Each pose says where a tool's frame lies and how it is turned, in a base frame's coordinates. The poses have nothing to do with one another.
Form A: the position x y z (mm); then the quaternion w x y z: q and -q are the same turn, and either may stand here.
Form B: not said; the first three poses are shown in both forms.
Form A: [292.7 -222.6 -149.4 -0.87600 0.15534 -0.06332 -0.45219]
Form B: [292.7 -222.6 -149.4 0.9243 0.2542 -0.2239]
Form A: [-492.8 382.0 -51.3 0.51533 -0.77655 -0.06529 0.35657]
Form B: [-492.8 382.0 -51.3 0.5665 0.5081 -1.8189]
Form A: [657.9 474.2 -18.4 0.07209 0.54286 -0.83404 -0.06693]
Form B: [657.9 474.2 -18.4 -1.9830 -0.0476 2.9503]
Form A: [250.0 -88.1 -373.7 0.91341 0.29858 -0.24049 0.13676]
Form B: [250.0 -88.1 -373.7 0.1248 -0.5480 0.5968]
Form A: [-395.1 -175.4 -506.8 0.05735 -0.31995 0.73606 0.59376]
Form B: [-395.1 -175.4 -506.8 -2.6693 0.4829 1.9024]
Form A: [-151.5 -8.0 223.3 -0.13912 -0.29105 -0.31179 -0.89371]
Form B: [-151.5 -8.0 223.3 2.6440 -0.4483 0.7871]
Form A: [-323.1 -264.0 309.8 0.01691 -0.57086 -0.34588 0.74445]
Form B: [-323.1 -264.0 309.8 2.2622 0.9941 -1.3696]
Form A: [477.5 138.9 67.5 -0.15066 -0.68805 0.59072 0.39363]
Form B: [477.5 138.9 67.5 -1.5792 0.3722 2.3352]
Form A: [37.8 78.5 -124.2 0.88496 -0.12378 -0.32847 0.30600]
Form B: [37.8 78.5 -124.2 0.8067 -0.5301 -0.5086]
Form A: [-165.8 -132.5 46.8 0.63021 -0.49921 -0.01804 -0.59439]
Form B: [-165.8 -132.5 46.8 -1.1900 -0.6639 -0.8815]
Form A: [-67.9 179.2 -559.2 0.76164 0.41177 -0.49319 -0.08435]
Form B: [-67.9 179.2 -559.2 -0.8196 -0.7502 1.3300]
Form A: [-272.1 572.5 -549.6 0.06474 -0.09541 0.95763 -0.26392]
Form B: [-272.1 572.5 -549.6 -2.9223 0.0737 -2.5956]
